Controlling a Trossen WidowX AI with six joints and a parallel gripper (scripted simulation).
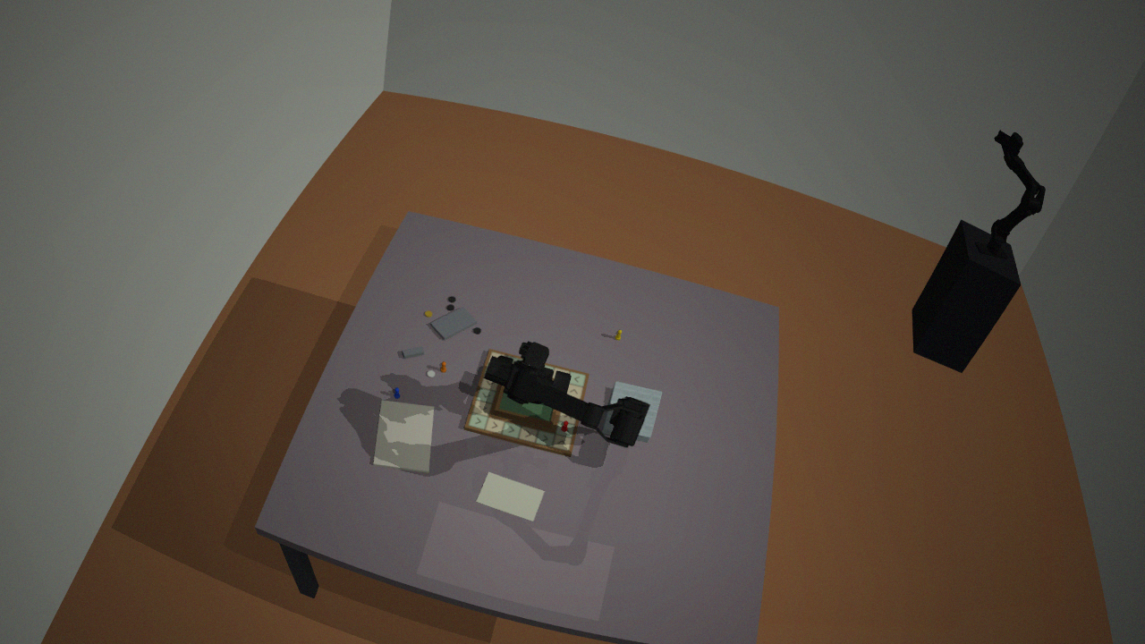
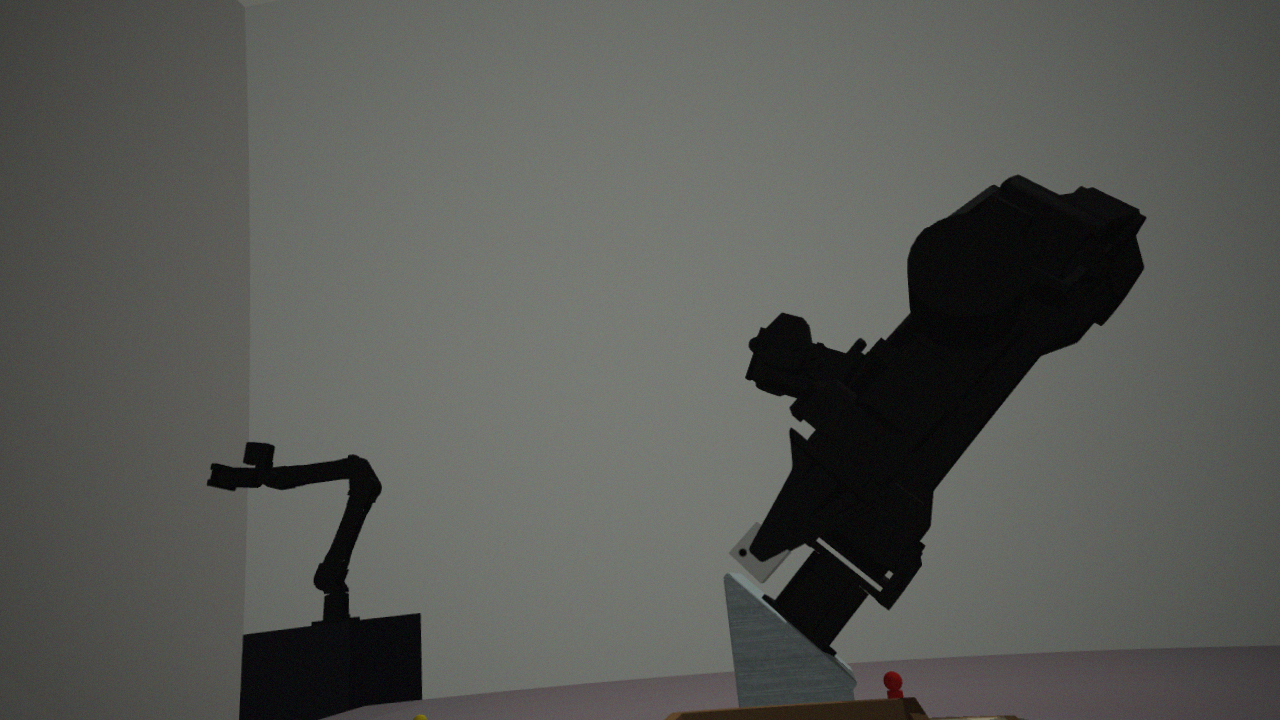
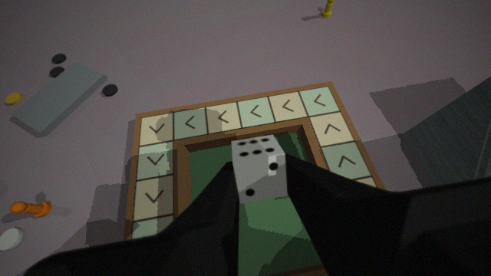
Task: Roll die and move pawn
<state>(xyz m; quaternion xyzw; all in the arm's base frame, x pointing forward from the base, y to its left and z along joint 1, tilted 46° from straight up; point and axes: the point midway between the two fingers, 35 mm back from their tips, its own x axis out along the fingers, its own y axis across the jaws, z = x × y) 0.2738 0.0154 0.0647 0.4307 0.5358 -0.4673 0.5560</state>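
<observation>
Now: gripper tip right at the white die. Also, from my gripper tip: green dice tray (12 cm below); red pawn (12 cm behind, 10 cm below, 5 cm to the left); grey block (29 cm ahead, 17 cm to the right, 12 cm below).
</observation>
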